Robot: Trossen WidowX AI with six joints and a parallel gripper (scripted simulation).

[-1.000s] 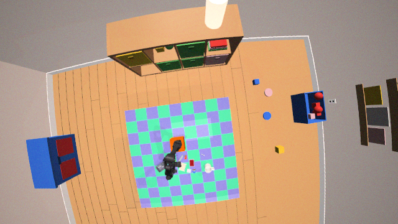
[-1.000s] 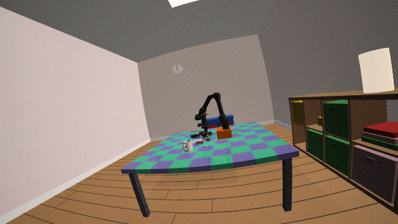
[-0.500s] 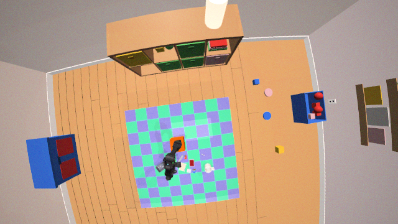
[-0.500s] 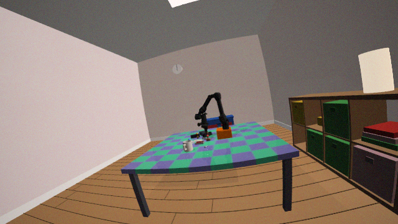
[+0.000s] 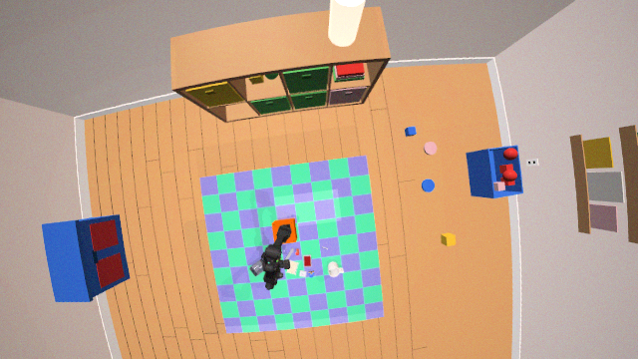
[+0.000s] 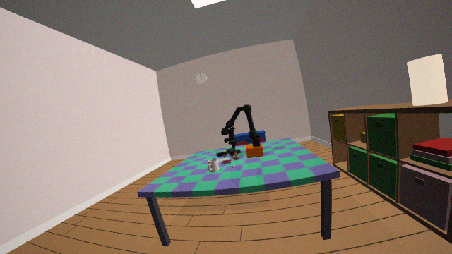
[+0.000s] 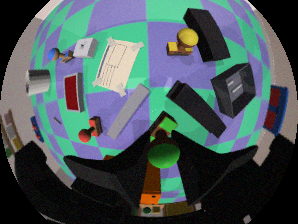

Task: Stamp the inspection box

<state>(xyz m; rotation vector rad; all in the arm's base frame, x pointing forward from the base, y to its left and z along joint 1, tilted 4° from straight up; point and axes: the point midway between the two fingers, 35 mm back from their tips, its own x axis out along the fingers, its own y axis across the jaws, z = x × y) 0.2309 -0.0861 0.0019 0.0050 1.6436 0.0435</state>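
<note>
My gripper tip is 5 cm short of the red ink pad, 20 cm to the right of it and 7 cm above it. From my gripper tip the other things lie so: dark bar: 1 cm ahead, 8 cm to the right, 6 cm below; green-knobbed stamp: right at my gripper tip; grey bar: 6 cm to the left, 7 cm below.
</note>
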